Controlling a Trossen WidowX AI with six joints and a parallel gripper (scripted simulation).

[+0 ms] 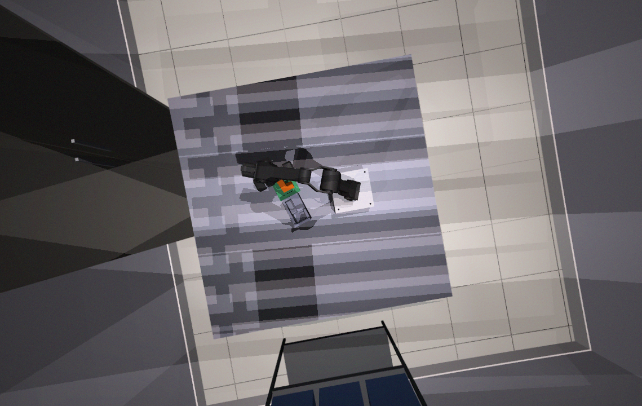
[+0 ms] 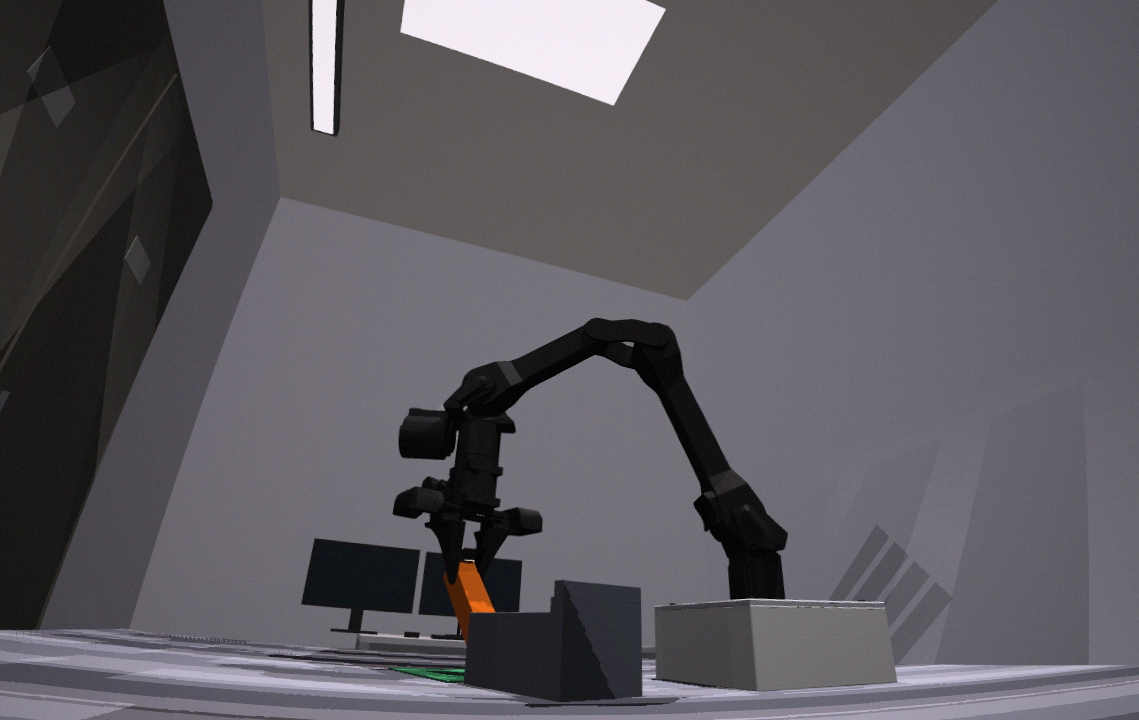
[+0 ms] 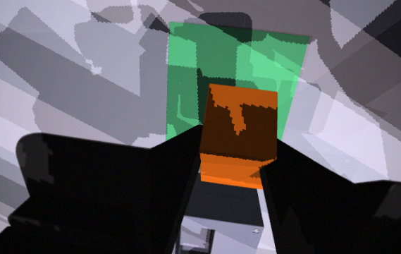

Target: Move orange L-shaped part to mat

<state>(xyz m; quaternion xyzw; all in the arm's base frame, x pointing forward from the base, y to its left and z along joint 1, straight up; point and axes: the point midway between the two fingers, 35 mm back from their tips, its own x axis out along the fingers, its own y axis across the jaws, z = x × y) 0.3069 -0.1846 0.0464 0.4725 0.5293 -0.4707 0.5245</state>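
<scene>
Now: gripper tip 20 mm to the right of the green mat and 110 mm above it. The rest, counted from my gripper tip: orange L-shaped part 20 mm behind, 30 mm to the left, 30 mm below.
</scene>
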